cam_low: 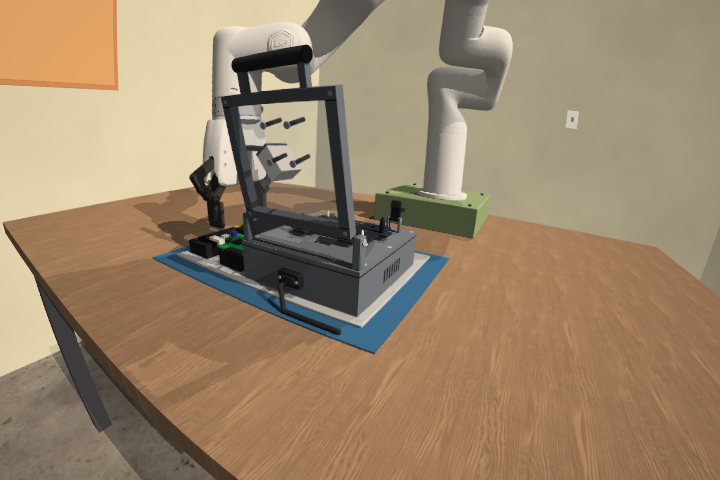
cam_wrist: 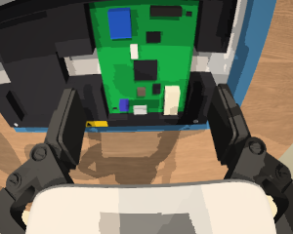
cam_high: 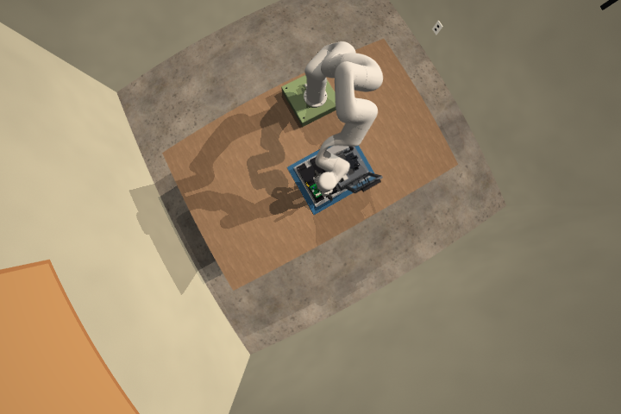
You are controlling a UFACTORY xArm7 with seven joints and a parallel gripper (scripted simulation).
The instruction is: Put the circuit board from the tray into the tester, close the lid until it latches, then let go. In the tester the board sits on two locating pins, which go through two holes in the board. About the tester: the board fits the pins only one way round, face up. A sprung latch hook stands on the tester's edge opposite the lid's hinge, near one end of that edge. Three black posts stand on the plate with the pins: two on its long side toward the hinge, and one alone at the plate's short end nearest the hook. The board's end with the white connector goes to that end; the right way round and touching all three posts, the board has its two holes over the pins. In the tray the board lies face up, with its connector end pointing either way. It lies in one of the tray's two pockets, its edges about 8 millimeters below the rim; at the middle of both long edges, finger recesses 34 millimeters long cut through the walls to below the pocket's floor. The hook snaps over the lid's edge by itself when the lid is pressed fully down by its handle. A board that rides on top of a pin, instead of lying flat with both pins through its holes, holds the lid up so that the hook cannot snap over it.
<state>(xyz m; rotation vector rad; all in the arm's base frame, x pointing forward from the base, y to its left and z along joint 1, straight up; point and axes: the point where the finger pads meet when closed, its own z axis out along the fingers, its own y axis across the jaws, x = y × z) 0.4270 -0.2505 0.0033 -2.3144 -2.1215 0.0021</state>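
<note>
Now: the green circuit board 50 mm below my hand. Round my hand: latch hook: 80 mm behind, 240 mm to the left, 20 mm above; then tester lid: 100 mm ahead, 160 mm to the left, 120 mm above.
</note>
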